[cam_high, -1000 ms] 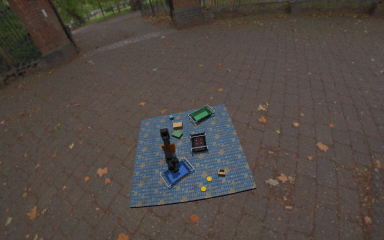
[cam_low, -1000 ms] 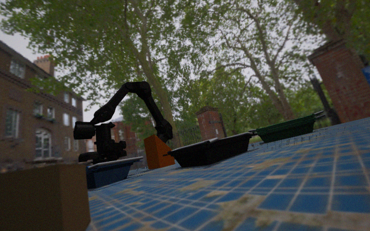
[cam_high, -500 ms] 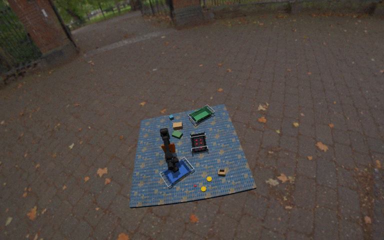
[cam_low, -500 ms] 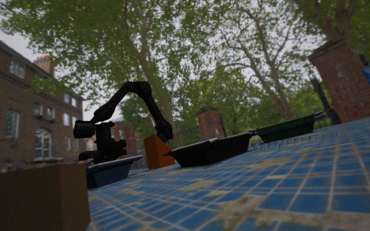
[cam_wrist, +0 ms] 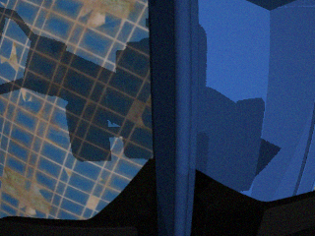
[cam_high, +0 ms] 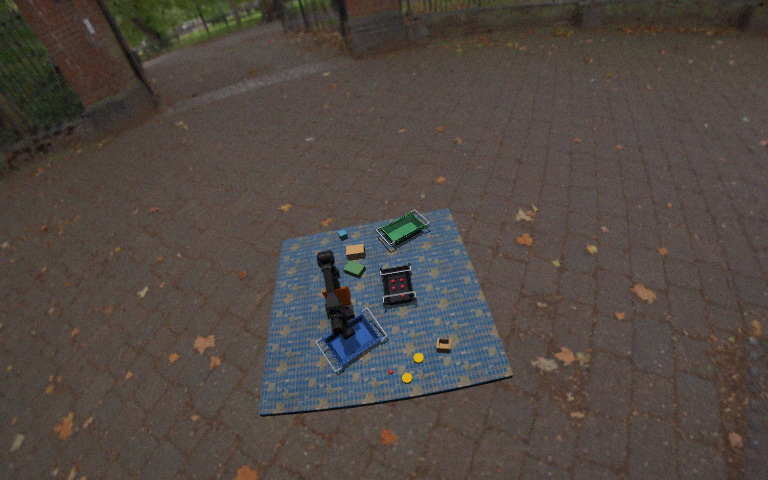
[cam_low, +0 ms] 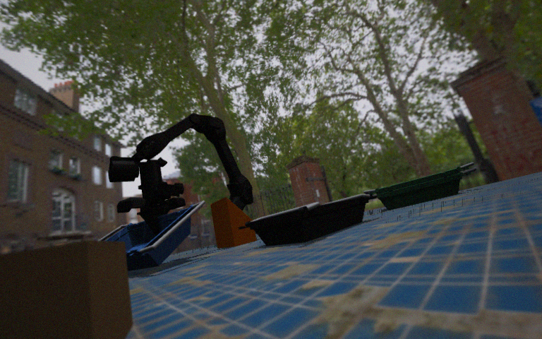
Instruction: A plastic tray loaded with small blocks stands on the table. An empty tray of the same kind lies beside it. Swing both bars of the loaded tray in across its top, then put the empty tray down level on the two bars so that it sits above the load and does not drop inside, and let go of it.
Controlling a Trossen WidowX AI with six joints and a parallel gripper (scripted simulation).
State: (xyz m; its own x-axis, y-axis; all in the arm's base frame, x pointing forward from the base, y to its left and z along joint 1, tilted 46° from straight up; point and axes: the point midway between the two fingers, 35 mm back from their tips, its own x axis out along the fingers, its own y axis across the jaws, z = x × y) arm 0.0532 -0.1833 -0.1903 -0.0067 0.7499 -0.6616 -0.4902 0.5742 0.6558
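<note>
Right now the blue tray is 7 cm to the right of my gripper tip and 4 cm ahead of it. The rest, counted from my gripper tip: small brown box: 50 cm ahead, 16 cm to the right, 6 cm below; red dot: 24 cm to the right, 21 cm ahead, 7 cm below; green block: 47 cm to the left, 6 cm below, 6 cm ahead.
</note>
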